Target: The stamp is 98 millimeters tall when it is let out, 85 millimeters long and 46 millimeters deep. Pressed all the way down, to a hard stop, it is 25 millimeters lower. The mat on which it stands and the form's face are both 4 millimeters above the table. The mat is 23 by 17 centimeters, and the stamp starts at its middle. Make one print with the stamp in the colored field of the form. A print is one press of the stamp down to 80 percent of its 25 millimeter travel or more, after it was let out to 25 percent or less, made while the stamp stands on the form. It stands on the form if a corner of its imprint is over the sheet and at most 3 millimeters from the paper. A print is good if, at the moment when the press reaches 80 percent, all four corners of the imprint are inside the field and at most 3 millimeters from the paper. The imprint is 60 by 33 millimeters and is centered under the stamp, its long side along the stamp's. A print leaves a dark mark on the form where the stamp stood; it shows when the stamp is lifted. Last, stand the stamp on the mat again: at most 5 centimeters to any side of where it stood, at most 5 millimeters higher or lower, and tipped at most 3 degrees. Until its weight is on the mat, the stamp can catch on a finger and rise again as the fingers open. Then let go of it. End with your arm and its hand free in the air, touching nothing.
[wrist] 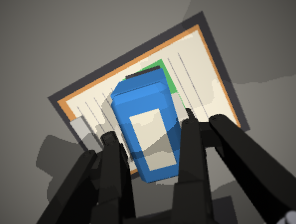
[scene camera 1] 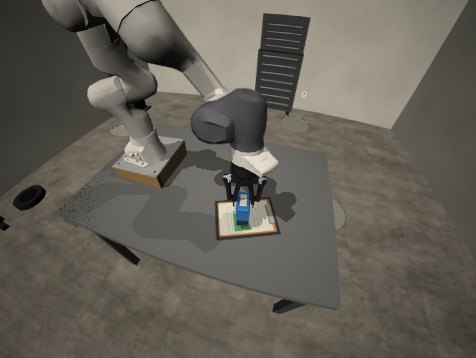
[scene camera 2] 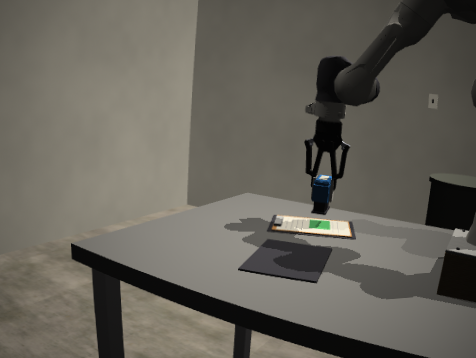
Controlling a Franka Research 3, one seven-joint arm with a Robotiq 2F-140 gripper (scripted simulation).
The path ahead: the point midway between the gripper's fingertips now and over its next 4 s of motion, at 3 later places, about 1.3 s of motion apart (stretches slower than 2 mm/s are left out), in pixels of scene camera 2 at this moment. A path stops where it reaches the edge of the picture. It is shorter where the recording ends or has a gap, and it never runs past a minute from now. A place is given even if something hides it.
My gripper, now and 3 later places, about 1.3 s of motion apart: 321, 199; 322, 200; 320, 213; 319, 220
